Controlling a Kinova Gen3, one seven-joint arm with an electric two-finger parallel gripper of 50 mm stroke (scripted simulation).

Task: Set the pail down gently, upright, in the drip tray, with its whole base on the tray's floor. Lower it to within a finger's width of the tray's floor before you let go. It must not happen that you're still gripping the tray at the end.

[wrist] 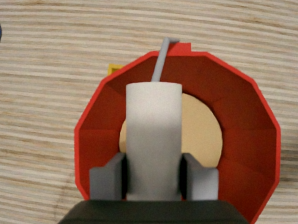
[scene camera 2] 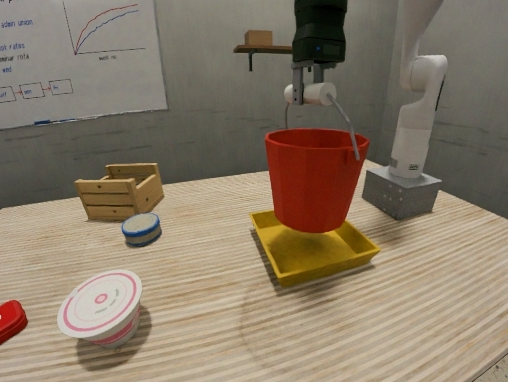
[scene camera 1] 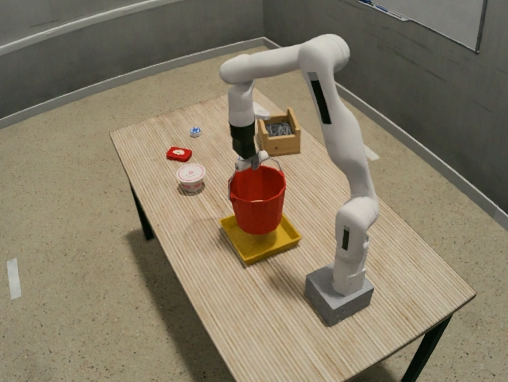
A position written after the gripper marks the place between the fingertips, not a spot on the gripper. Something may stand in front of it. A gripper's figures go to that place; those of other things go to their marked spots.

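Red pail point(scene camera 2: 312, 185) and yellow drip tray point(scene camera 2: 300, 256), marked spots 0.19 m apart. Red pail, 0.35 m from the lens. Gripper point(scene camera 2: 307, 104), 0.39 m from the lens. Yellow drip tray, 0.48 m from the lens.
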